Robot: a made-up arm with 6 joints.
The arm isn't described. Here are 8 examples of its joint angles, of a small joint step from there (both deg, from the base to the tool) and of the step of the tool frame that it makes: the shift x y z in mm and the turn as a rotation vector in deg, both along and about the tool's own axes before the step.
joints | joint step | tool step
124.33 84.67 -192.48 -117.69 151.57 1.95 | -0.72 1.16 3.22 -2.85 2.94 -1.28 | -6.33 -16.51 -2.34 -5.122 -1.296 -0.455
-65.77 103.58 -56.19 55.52 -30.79 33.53 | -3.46 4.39 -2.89 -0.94 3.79 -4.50 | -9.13 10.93 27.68 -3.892 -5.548 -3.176
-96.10 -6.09 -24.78 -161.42 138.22 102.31 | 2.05 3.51 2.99 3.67 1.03 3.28 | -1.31 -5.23 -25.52 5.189 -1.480 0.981
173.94 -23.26 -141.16 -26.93 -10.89 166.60 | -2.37 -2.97 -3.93 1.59 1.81 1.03 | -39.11 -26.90 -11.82 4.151 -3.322 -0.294
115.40 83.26 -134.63 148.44 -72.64 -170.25 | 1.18 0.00 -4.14 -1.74 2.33 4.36 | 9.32 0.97 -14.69 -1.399 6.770 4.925
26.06 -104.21 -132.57 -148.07 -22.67 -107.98 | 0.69 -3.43 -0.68 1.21 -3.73 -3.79 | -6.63 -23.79 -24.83 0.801 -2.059 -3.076
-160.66 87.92 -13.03 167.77 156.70 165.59 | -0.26 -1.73 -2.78 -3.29 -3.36 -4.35 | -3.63 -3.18 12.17 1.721 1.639 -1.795
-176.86 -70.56 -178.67 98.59 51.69 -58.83 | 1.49 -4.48 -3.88 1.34 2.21 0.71 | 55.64 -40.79 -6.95 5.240 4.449 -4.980
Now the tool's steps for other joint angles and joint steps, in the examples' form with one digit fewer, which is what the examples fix.
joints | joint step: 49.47 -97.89 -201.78 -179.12 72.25 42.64 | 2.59 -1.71 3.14 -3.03 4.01 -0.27
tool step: -12.3 -15.5 5.8 -4.31 0.49 -3.60
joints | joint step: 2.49 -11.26 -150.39 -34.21 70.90 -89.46 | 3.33 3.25 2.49 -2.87 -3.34 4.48
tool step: 30.1 -2.6 31.7 0.71 1.72 0.52
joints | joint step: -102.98 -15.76 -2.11 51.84 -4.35 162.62 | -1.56 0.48 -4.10 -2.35 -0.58 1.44
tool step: -20.1 9.1 -5.3 -1.48 -3.87 0.76
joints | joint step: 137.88 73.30 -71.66 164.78 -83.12 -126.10 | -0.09 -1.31 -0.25 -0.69 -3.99 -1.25
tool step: -4.1 9.5 -8.2 -2.37 -0.98 -0.89
